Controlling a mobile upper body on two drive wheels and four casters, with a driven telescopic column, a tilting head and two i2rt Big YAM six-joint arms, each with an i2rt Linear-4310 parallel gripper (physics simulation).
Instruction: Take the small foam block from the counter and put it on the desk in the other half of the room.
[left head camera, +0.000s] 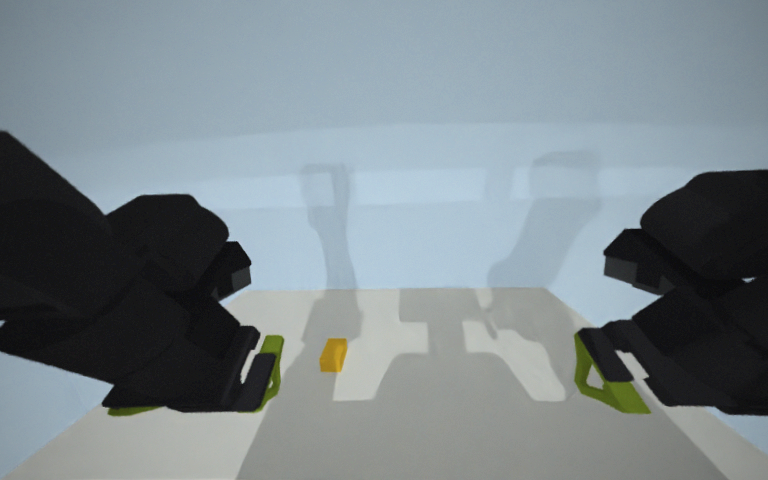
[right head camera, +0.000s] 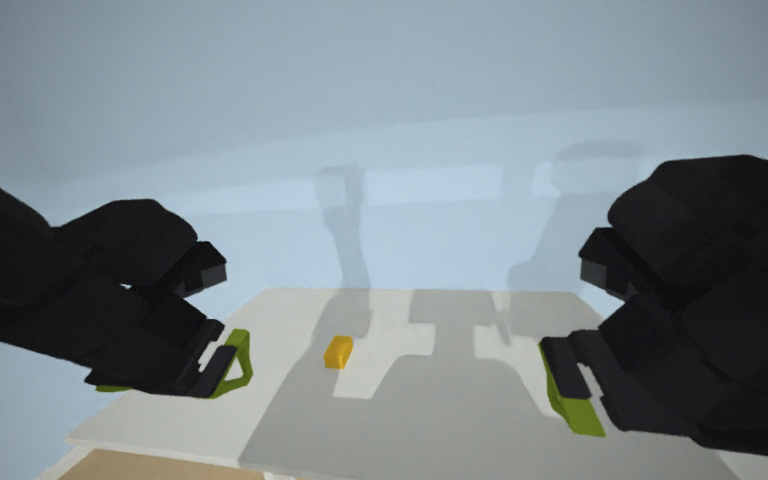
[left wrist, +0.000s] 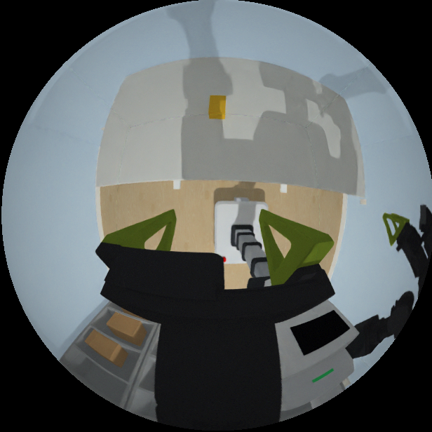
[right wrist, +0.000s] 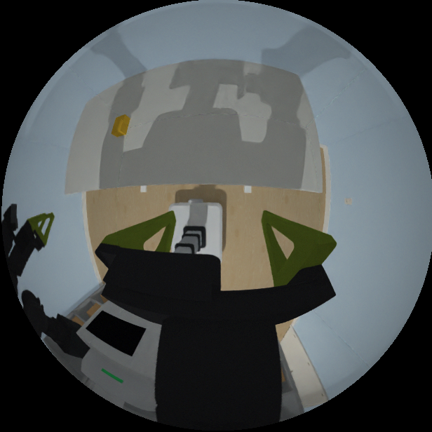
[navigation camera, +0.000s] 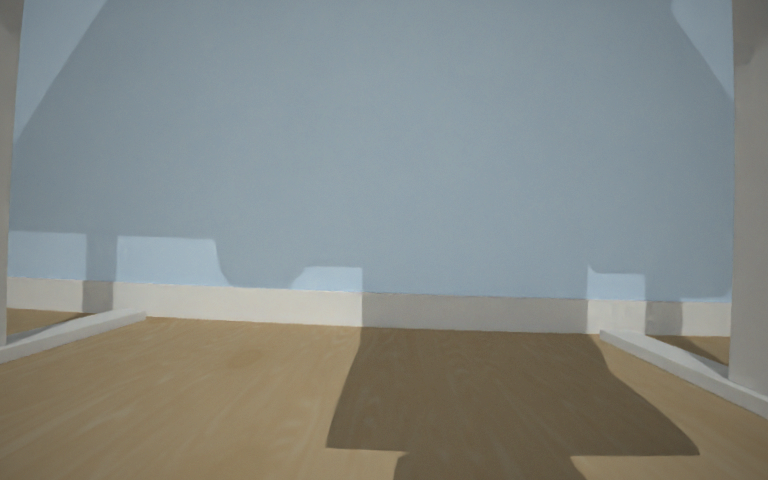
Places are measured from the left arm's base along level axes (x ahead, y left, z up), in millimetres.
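Where they show: left gripper, between the fingertips: (left head camera: 239, 389) (right head camera: 217, 377); right gripper, between the fingertips: (left head camera: 623, 387) (right head camera: 605, 406).
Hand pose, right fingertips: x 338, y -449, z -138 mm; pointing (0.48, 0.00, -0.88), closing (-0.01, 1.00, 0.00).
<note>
After its pixels a point has its place.
The small foam block (left head camera: 333, 355) {x 686, y -3, z -415 mm} (right head camera: 338, 352) {x 686, y -7, z -415 mm} (left wrist: 217, 106) (right wrist: 120, 125) is yellow-orange and lies on a white desk top (left head camera: 113, 447) {x 484, y 444, z -460 mm} (right head camera: 141, 418) {x 485, y 460, z -460 mm} (left wrist: 145, 155) (right wrist: 215, 160), left of its middle in the head views. My left gripper (left head camera: 201, 390) (right head camera: 172, 376) (left wrist: 217, 213) is open and empty, apart from the block and on its near left side. My right gripper (right wrist: 218, 215) is open and empty, at the right of both head views, far from the block. The counter cannot be made out for certain.
A blue wall (left head camera: 396, 237) {x 1203, y -211, z -196 mm} stands behind the desk. In the navigation camera, desk legs (navigation camera: 10, 169) (navigation camera: 750, 226) {x 801, y -756, z -1145 mm} and low floor feet (navigation camera: 73, 333) {x 959, y 420, z -1392 mm} (navigation camera: 679, 362) stand at both sides. Brown boxes (left wrist: 105, 347) sit in grey compartments, and a pale surface (right wrist: 305, 370) shows low in the right wrist view.
</note>
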